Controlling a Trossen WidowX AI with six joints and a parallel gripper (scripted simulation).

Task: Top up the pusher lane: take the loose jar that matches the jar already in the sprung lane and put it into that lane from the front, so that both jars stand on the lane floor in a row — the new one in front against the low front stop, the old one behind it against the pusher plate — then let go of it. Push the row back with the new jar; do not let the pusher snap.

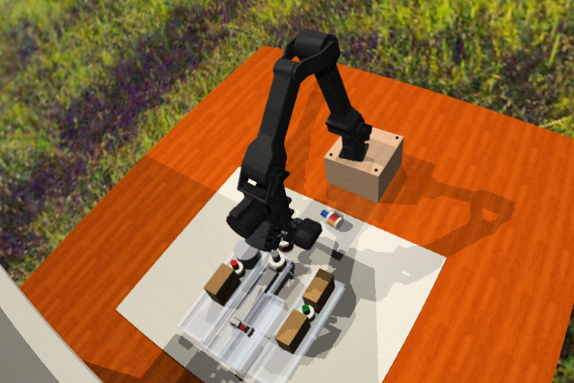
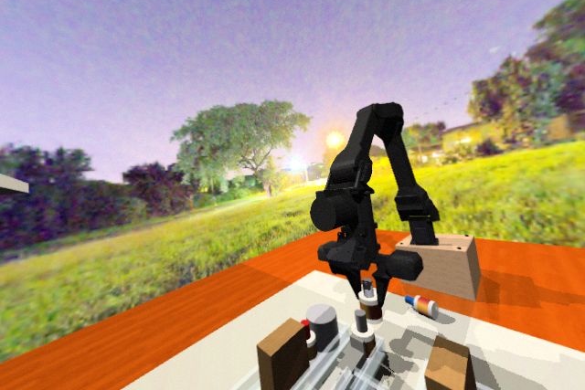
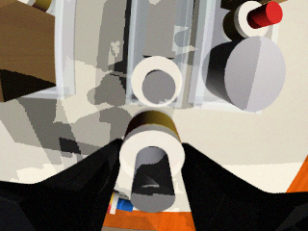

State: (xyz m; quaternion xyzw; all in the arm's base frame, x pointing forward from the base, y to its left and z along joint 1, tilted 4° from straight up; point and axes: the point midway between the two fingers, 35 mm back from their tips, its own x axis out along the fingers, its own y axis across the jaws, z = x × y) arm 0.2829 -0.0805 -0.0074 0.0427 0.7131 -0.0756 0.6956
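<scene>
My gripper tip is now 40 mm short of the grey cylinder, 90 mm to the left of it and 40 mm above it. Round my gripper tip: clear lane tray: 190 mm ahead, 10 mm to the right, 50 mm below; red mark: 230 mm ahead.
</scene>
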